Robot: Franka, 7 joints.
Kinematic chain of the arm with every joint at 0, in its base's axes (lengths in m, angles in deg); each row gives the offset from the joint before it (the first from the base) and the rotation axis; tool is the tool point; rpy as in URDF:
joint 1: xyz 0 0 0.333 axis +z
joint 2: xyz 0 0 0 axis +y
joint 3: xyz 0 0 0.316 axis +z
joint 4: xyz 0.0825 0 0 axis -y
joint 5: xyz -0.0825 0 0.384 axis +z
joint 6: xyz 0 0 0 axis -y
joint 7: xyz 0.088 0 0 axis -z
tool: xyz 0 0 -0.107 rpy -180 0 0
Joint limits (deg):
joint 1: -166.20..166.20
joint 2: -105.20..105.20
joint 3: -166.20..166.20
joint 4: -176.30..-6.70
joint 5: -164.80..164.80
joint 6: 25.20..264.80
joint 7: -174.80..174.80
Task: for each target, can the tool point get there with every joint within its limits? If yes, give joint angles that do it. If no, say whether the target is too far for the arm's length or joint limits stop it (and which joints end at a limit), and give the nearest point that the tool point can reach.
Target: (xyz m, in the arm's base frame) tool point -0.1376 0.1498 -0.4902
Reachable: no: joint limits stop it (at a limit: joint 2) | nearest point -0.1485 0.1617 -0.3569 | short by 0.134 m
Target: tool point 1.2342 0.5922 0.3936
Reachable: no: too far | nearest point 0.7727 0.3708 0.3709 | short by 0.512 m
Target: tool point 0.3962 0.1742 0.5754
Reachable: yes | joints -80.75 -79.69 60.90 -144.14 -5.17 239.20 122.54
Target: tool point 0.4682 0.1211 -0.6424
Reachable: no: too far | nearest point 0.3973 0.1028 -0.3453 | short by 0.306 m
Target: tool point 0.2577 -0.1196 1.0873
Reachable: yes | joints -82.92 -10.31 56.29 -44.12 91.15 187.78 138.10
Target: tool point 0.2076 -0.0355 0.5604
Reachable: yes | joints -37.36 -59.93 14.82 -141.90 8.78 67.21 -87.95
